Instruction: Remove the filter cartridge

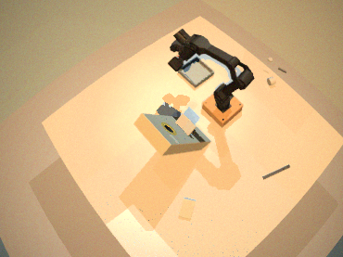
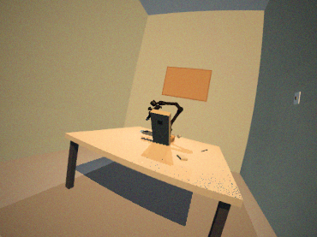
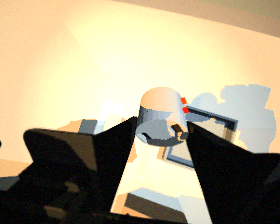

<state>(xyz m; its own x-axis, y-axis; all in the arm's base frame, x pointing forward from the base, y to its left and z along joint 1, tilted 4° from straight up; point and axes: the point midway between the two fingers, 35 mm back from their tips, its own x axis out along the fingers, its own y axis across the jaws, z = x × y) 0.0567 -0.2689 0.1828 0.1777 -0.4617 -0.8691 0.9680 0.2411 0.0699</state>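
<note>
Right now the grey tray is 21 cm below my gripper tip and 13 cm behind it. Round my gripper tip: service panel: 29 cm to the left, 24 cm ahead, 4 cm below; then round filter cartridge: right at my gripper tip; then small white cube: 44 cm behind, 33 cm to the left, 19 cm below.
</note>
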